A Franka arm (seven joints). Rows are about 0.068 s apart.
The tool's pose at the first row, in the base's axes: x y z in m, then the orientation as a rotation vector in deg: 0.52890, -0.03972, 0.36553, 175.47, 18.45, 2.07
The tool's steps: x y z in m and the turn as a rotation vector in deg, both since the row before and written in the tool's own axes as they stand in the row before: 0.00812, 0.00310, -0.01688, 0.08, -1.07, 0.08; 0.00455, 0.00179, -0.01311, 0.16, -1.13, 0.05; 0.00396, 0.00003, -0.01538, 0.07, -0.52, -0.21; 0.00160, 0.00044, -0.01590, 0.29, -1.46, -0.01; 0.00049, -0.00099, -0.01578, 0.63, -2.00, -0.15; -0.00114, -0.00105, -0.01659, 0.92, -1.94, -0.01; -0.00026, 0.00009, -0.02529, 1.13, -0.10, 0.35; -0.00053, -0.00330, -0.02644, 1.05, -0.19, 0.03; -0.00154, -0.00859, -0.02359, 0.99, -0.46, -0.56; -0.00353, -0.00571, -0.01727, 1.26, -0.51, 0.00; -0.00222, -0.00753, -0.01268, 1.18, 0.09, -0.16
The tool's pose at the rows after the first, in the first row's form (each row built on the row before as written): 0.53698, -0.04006, 0.38271, 175.47, 18.27, 0.42; 0.54165, -0.04006, 0.39590, 175.52, 18.14, -1.33; 0.54566, -0.03831, 0.41117, 175.50, 18.44, -2.15; 0.54760, -0.03740, 0.42701, 175.60, 18.39, -4.44; 0.54856, -0.03532, 0.44266, 175.90, 18.54, -7.63; 0.54856, -0.03353, 0.45923, 176.46, 18.48, -10.80; 0.55127, -0.03237, 0.48435, 177.59, 17.94, -11.19; 0.55332, -0.02838, 0.51062, 178.59, 17.89, -11.71; 0.55317, -0.01990, 0.53430, -177.75, -18.59, 12.53; 0.55100, -0.01505, 0.55205, -176.50, -18.34, 13.44; 0.54928, -0.00840, 0.56528, -175.30, -18.33, 13.40
